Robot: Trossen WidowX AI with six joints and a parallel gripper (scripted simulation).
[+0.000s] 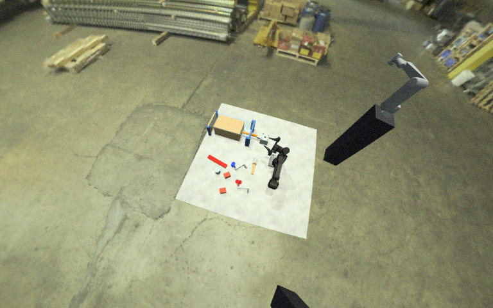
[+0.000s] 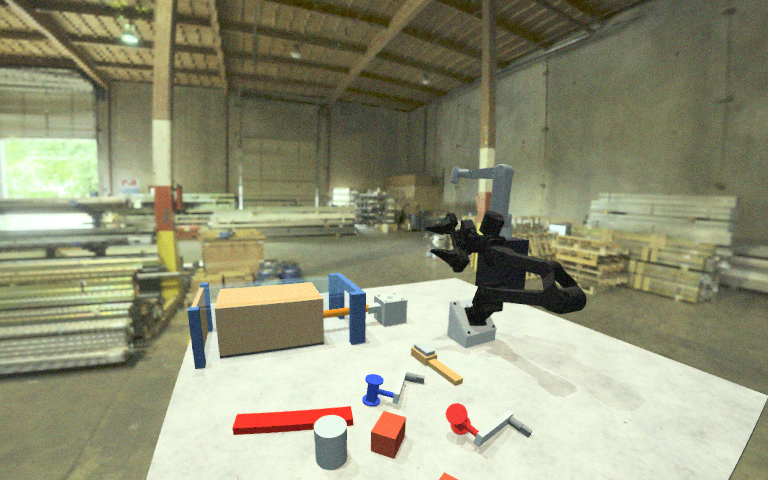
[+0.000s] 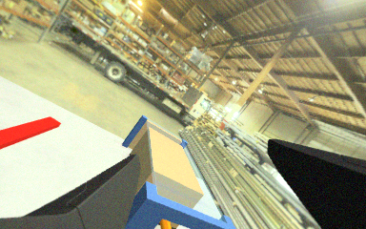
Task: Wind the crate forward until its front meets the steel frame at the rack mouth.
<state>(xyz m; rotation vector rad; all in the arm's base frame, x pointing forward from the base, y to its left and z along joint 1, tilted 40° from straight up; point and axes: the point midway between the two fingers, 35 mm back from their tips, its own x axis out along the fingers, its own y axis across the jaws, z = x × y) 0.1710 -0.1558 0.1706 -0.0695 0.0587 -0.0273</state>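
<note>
My gripper tip is 38 cm to the right of the red knob, 30 cm above it and 8 cm short of it. The rest, counted from my gripper tip: blue frame: 22 cm below, 20 cm ahead, 18 cm to the right; wooden brush: 31 cm below, 12 cm to the left, 2 cm ahead; grey winch: 30 cm below, 22 cm to the right, 3 cm ahead.
</note>
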